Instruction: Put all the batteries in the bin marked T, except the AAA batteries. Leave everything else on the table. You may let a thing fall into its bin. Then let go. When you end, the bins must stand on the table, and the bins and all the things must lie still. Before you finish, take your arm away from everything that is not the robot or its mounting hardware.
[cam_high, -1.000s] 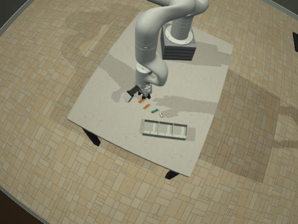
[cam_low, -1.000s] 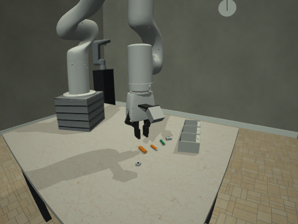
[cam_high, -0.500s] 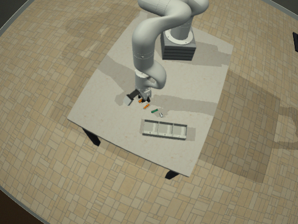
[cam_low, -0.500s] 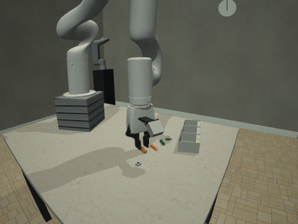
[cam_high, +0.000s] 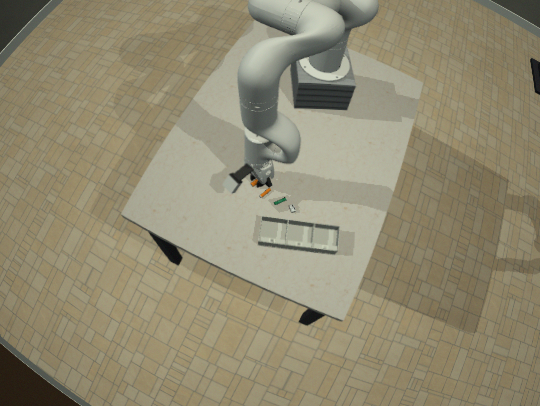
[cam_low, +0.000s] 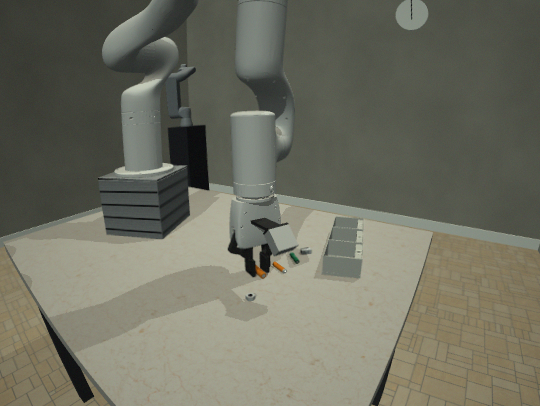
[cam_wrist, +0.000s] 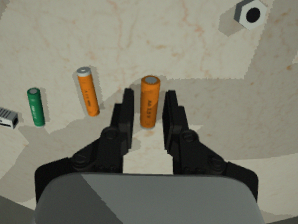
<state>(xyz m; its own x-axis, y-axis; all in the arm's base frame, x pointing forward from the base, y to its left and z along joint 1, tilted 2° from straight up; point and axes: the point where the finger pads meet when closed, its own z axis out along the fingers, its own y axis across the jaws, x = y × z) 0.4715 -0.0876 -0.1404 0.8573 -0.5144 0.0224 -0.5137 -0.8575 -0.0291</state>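
Right now the thick orange battery is 20 mm below my hand. From my hand the other things lie so: green battery 90 mm to the left, 40 mm ahead, 20 mm below; then small metal nut 90 mm to the right, 40 mm ahead, 20 mm below; then thin orange battery 40 mm to the left, 30 mm ahead, 20 mm below.
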